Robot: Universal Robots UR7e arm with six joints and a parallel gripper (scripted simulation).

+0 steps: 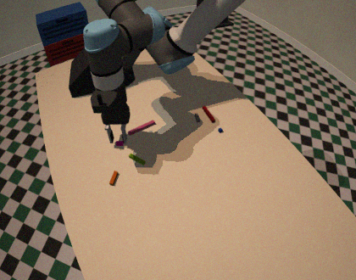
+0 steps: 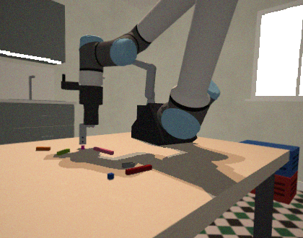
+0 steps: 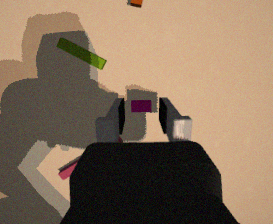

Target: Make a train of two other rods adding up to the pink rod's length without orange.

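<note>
The magenta rod lies 30 mm below my hand. Also, from my hand: lime rod: 80 mm ahead, 20 mm to the left, 30 mm below; then pink rod: 20 mm behind, 80 mm to the left, 30 mm below; then orange rod: 100 mm ahead, 60 mm to the right, 30 mm below.
</note>
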